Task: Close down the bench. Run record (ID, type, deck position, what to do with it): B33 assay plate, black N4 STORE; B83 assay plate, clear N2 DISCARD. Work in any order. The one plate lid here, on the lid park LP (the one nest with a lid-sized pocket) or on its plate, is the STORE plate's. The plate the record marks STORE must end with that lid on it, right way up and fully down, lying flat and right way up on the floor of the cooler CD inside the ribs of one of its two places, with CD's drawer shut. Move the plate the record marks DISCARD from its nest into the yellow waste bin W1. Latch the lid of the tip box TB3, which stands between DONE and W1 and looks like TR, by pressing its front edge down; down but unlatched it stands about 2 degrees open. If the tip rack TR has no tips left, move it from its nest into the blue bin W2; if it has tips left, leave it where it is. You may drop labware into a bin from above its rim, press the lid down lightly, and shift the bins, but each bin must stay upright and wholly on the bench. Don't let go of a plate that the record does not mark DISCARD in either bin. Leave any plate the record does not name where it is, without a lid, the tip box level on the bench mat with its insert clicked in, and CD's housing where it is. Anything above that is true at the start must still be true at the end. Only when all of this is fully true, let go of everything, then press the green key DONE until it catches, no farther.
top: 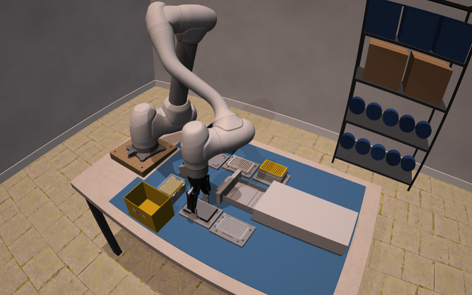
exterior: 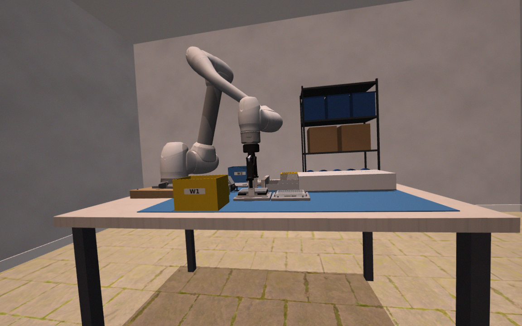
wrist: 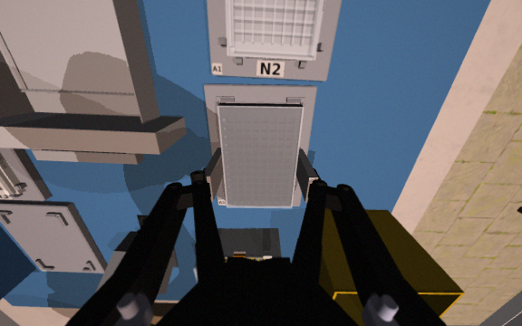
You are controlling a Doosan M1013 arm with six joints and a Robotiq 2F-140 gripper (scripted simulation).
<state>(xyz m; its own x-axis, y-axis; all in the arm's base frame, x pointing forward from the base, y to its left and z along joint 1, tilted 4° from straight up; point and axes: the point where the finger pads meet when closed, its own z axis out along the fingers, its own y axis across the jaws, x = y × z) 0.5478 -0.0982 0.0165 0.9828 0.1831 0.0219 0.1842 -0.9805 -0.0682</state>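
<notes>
Right now the nest N4 is 4 cm below my hand. Also, from my hand: clear plate lid (1 cm below); then nest N2 (17 cm ahead, 2 cm to the left, 4 cm below); then black plate (2 cm below).
</notes>
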